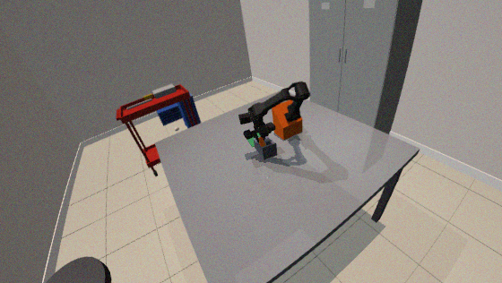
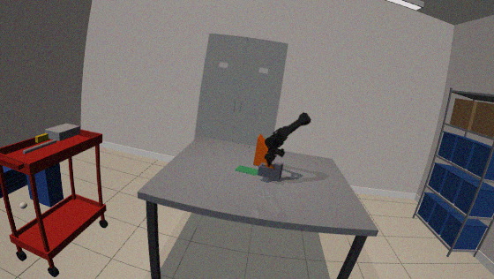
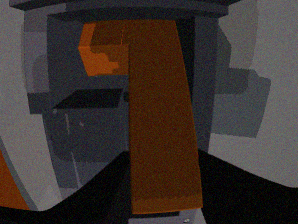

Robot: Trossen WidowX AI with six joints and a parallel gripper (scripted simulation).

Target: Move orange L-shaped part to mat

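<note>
Right now the green mat is 30 mm behind my gripper tip, 140 mm to the right of it and 80 mm below it. Also, from my gripper tip: orange L-shaped part 10 mm behind, 40 mm to the left, 30 mm below.
</note>
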